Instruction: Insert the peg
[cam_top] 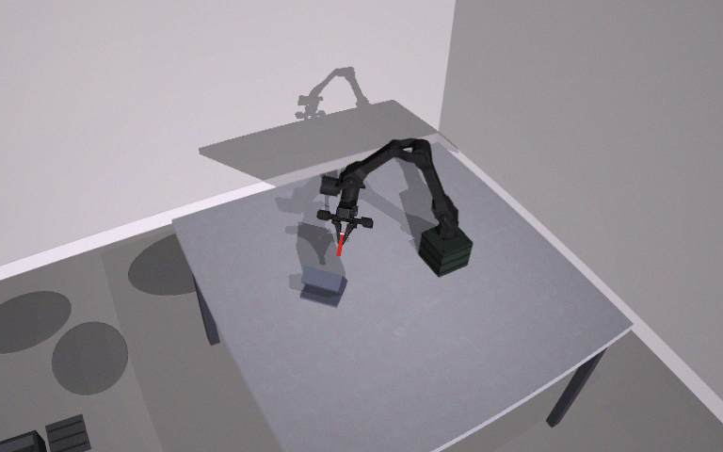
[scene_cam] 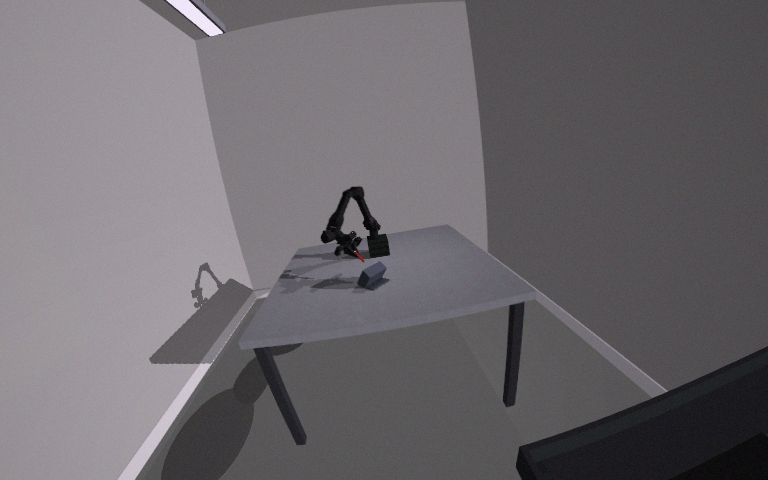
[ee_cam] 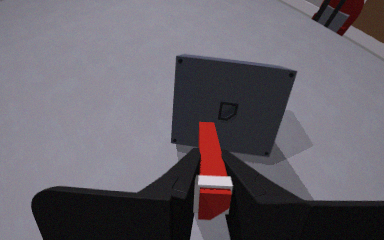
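Now: gripper tip 9 cm above the panel, 8 cm short of it and 7 cm to the right of it. The rest, counted from my gripper tip: peg (1 cm to the right, 1 cm behind, 1 cm above).
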